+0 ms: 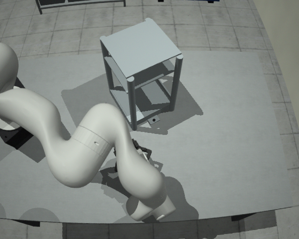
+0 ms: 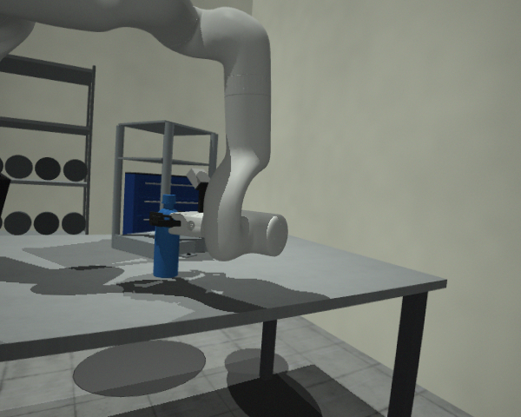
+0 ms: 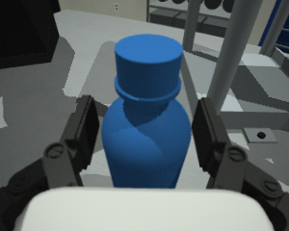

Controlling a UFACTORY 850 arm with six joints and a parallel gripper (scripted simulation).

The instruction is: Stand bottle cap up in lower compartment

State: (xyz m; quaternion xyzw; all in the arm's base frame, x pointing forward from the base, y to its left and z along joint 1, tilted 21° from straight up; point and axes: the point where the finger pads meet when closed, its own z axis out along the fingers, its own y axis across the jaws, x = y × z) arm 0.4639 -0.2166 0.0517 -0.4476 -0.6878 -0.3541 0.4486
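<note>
Right now the blue bottle is 1 cm below my hand. The rest, counted from my hand: grey shelving unit 12 cm ahead, 28 cm to the left, 6 cm above.
</note>
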